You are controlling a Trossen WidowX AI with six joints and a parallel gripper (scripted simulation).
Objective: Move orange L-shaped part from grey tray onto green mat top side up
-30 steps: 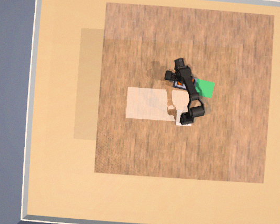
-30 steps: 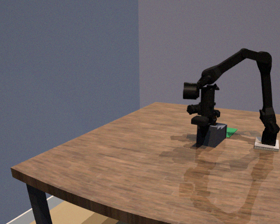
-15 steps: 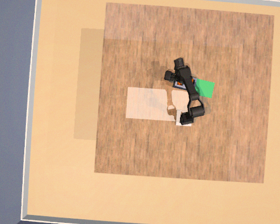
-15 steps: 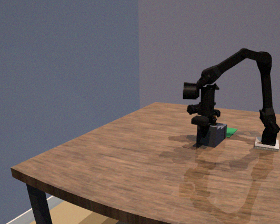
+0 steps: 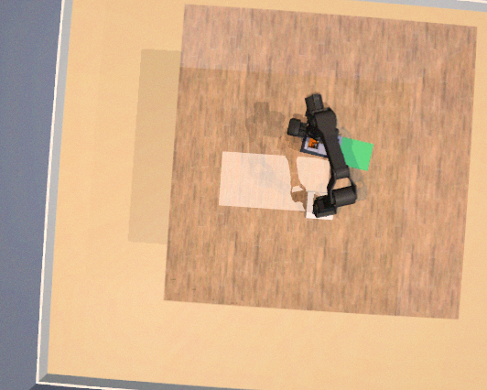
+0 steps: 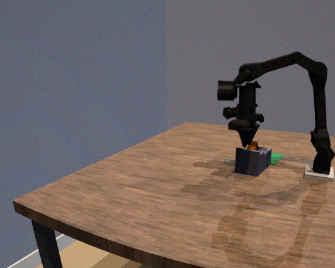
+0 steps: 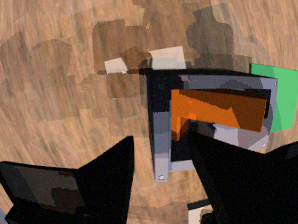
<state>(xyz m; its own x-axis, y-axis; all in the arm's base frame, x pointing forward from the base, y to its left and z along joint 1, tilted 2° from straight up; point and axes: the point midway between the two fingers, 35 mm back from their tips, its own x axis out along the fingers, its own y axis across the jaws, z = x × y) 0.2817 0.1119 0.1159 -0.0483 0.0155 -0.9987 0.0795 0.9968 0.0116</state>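
The orange L-shaped part is 60 mm below my gripper tip, 50 mm to the right of it and 10 mm behind it. From my gripper tip the other things lie so: green mat 230 mm to the right, 120 mm below, 20 mm behind.
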